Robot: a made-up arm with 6 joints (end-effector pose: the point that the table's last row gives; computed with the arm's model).
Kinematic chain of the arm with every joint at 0, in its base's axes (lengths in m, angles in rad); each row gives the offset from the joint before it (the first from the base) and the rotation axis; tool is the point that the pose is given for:
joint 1: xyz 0 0 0.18 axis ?
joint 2: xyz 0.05 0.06 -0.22 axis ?
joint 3: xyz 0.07 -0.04 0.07 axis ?
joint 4: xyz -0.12 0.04 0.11 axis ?
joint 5: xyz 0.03 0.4 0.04 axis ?
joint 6: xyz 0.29 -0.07 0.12 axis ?
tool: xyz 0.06 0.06 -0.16
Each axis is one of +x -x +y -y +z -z.
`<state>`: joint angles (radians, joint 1 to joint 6).
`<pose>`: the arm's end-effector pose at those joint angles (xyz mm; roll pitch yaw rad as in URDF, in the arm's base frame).
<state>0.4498 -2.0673 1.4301 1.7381 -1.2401 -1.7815</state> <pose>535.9 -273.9 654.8 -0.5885 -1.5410 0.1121</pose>
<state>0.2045 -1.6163 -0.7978 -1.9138 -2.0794 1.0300</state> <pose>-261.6 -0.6 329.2 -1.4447 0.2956 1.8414</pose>
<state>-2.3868 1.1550 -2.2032 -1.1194 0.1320 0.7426</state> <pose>-53.4 -168.7 141.3 -1.1552 0.0494 3.1161</pose>
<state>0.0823 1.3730 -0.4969 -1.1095 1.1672 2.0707</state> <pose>103.1 190.8 282.7 1.4222 0.0063 2.2858</pose>
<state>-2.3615 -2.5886 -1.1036 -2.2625 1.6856 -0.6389</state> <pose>262.7 624.5 204.6 0.5269 -0.8821 0.6840</pose>
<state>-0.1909 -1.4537 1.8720 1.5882 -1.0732 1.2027</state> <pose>216.0 -295.8 529.9 0.9985 0.6154 1.0439</pose>
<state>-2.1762 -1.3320 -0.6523 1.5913 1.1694 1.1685</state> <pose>214.5 520.0 488.5 -0.6601 -0.7303 0.8041</pose>
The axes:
joint 1: +y
joint 2: +z
joint 3: +y
joint 4: +z
joint 5: +x
joint 6: +y

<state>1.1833 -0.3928 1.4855 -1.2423 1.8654 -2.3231</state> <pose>-243.5 -298.7 20.0 -2.3770 -0.4343 0.5823</pose>
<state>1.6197 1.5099 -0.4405 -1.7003 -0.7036 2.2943</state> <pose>257.2 319.9 -124.0 -2.9198 -0.8592 -3.0343</pose>
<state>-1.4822 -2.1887 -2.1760 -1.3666 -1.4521 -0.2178</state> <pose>-39.8 452.4 109.2 -0.4456 0.6021 2.0400</pose>
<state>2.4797 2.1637 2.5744 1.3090 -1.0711 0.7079</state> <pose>366.7 266.5 532.6 -0.8505 -0.1347 -1.6252</pose>
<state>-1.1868 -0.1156 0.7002 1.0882 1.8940 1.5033</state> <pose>-178.3 383.3 211.4 1.2521 0.0413 2.5670</pose>
